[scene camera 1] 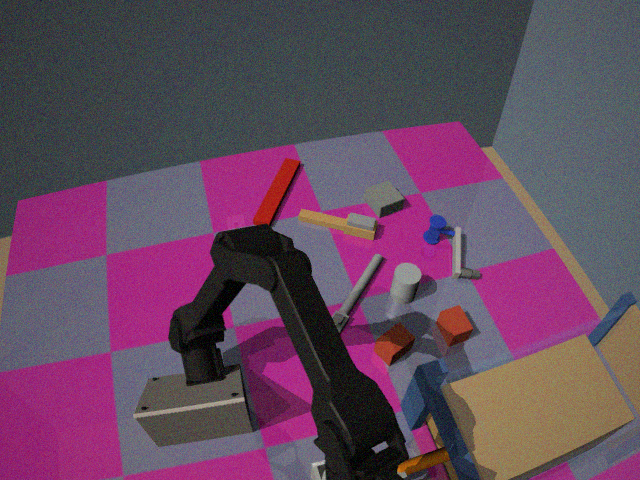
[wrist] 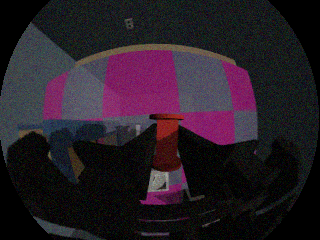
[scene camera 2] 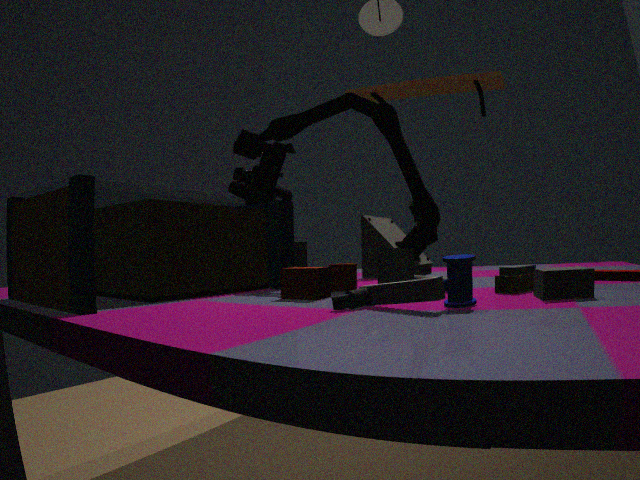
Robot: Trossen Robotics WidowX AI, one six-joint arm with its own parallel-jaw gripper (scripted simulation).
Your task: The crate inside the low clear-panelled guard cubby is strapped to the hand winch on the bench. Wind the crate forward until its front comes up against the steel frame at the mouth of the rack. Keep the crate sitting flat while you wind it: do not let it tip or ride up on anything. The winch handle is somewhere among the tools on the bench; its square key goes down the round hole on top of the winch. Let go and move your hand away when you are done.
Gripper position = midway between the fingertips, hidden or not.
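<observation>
The gripper (wrist: 165, 127) is in sight. The grey block (scene camera 2: 550, 283), which is also the block (scene camera 1: 383, 198), is hidden by the gripper in the wrist view. A pale grey cylinder (scene camera 2: 393, 264) is visible again as the cylinder (scene camera 1: 406, 278), while the wrist view does not show the cylinder, hidden as it is by the gripper. A tan brush (scene camera 1: 358, 225) appears too as the brush (scene camera 2: 513, 279). The scene also has a red strip (scene camera 1: 273, 198), a blue knob (scene camera 2: 459, 285) and a blue-framed rack (scene camera 2: 81, 245).
</observation>
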